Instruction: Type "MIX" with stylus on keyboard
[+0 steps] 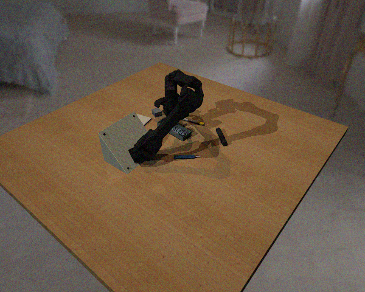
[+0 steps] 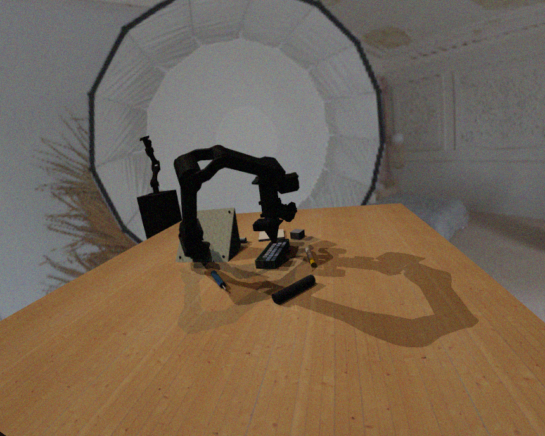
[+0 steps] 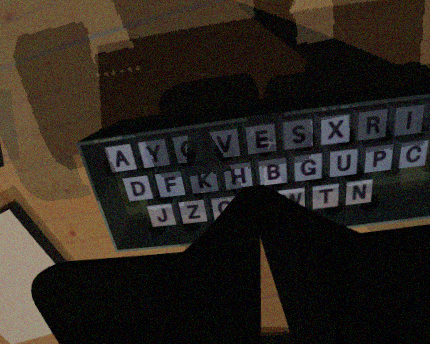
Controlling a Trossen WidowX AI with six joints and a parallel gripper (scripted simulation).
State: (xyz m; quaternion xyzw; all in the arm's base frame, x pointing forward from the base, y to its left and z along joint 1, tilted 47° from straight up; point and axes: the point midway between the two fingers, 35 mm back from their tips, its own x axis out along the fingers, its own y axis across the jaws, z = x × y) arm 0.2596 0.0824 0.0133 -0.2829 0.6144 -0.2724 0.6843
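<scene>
Now: gripper tip 10 cm past the blue stylus, 22 cm to the left of it and 3 cm above it. Also, from my gripper tip: yellow marker 13 cm ahead, 5 cm to the right, 3 cm below; then pale flat pad 7 cm behind, 18 cm to the left, 4 cm below; then grey cube 5 cm ahead, 16 cm to the left, 3 cm below.
</scene>
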